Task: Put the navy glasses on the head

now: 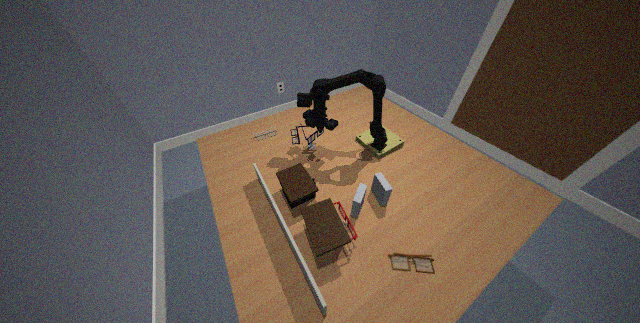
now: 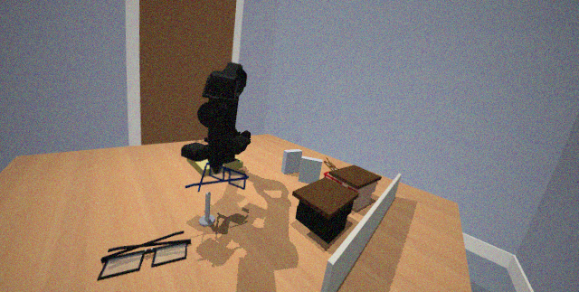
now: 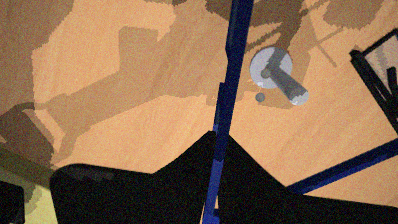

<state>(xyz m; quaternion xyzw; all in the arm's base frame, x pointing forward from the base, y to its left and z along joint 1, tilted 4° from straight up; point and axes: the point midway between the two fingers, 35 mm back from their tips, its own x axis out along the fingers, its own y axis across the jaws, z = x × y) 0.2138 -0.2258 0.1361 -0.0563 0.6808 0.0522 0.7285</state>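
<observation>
My gripper tip is 3 cm short of the grey post, 5 cm to the left of it and 9 cm above it. Also, from my gripper tip: dark head 26 cm ahead, 16 cm to the left, 6 cm below; then long white panel 42 cm ahead, 24 cm to the left, 6 cm below; then pale head 30 cm ahead, 38 cm to the left, 6 cm below.
</observation>
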